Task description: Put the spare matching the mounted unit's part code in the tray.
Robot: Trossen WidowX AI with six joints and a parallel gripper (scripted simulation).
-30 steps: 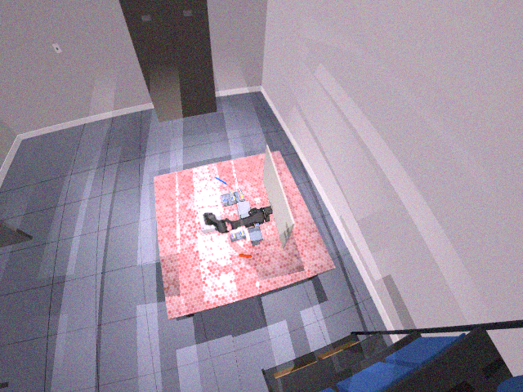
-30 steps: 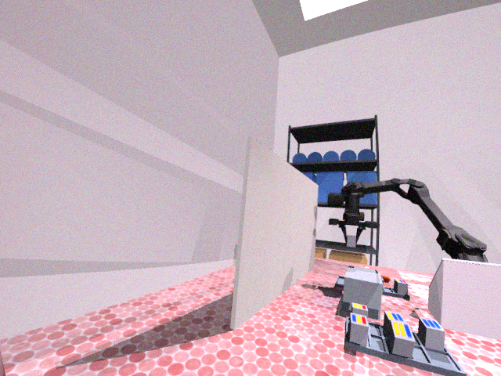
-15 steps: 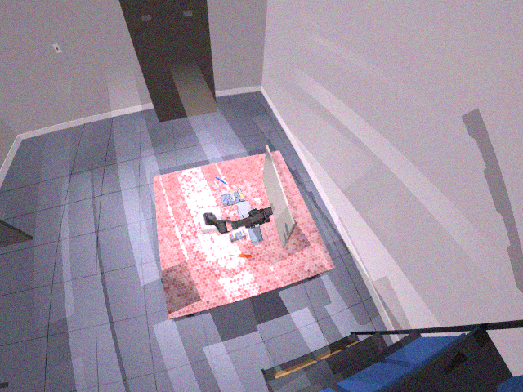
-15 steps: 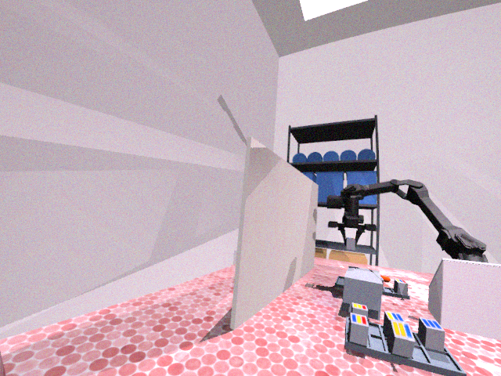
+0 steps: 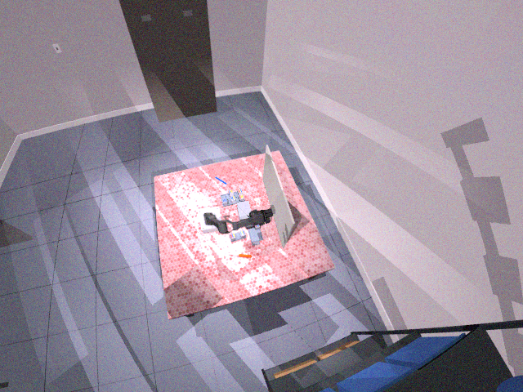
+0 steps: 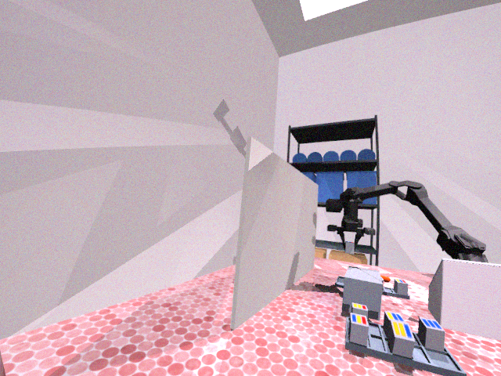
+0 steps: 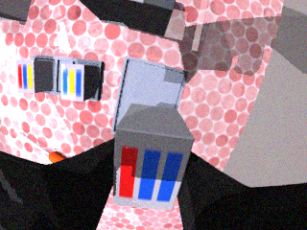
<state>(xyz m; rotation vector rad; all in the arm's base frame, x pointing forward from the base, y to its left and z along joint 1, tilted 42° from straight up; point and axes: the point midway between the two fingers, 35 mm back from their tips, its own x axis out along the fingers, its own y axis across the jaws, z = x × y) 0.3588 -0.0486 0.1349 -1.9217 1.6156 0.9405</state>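
Now: gripper tip 10 mm past the grey-blue tray and 140 mm above it. The rest, counted from my gripper tip: tall white panel 170 mm ahead, 200 mm to the left, 80 mm above; mounted unit 80 mm behind, 190 mm to the left, 90 mm below; grey rack 160 mm behind, 360 mm to the left, 130 mm below.
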